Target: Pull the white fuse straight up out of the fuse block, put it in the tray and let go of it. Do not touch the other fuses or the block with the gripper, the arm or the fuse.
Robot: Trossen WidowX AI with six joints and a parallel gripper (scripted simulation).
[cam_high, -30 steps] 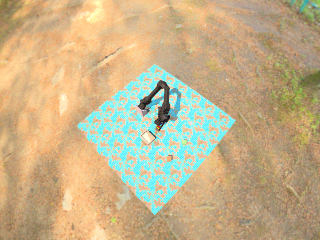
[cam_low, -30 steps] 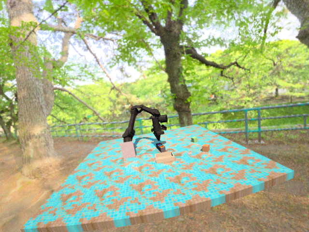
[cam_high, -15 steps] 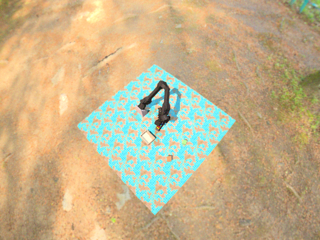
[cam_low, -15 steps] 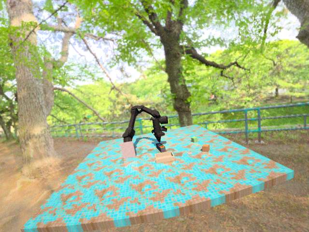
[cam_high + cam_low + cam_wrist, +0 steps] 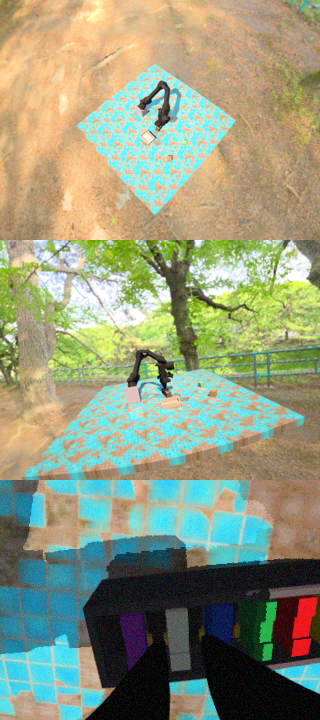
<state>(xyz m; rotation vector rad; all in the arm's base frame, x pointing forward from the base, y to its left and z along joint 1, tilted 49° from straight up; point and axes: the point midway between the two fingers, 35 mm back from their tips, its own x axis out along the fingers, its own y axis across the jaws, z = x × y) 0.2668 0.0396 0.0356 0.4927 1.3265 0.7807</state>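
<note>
Right now the white fuse is 2 cm below my gripper tip. From my gripper tip the other things lie so: green fuse 4 cm to the right, 2 cm below, 1 cm ahead; blue fuse 2 cm to the right, 2 cm below; purple fuse 2 cm to the left, 2 cm below, 1 cm behind.
</note>
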